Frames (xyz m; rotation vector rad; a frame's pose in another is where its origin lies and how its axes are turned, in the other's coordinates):
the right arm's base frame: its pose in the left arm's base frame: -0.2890 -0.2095 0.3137 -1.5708 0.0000 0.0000
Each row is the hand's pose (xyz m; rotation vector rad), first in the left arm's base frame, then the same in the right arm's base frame.
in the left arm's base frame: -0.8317 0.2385 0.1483 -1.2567 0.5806 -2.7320
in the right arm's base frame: -0.5427 0.1654 0.4480 -0.6895 2.0108 -1.3059
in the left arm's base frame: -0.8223 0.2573 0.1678 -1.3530 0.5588 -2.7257
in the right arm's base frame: -0.5333 0.1459 0.4668 -0.7660 1.9667 -1.2975
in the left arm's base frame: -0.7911 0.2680 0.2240 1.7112 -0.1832 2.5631
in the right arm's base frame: -0.5021 0.0897 0.4775 -1.0532 1.6113 -1.3963
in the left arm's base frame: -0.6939 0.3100 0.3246 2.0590 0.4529 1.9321
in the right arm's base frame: -0.4049 -0.0109 0.5195 -1.5232 0.9141 -1.4739
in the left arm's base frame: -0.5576 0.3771 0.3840 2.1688 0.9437 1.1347
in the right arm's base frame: -0.2686 -0.0703 0.5866 -1.9022 0.1268 -1.3803
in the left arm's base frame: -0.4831 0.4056 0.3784 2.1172 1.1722 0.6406
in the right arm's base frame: -0.1941 -0.0647 0.6151 -2.0494 -0.3700 -1.2618
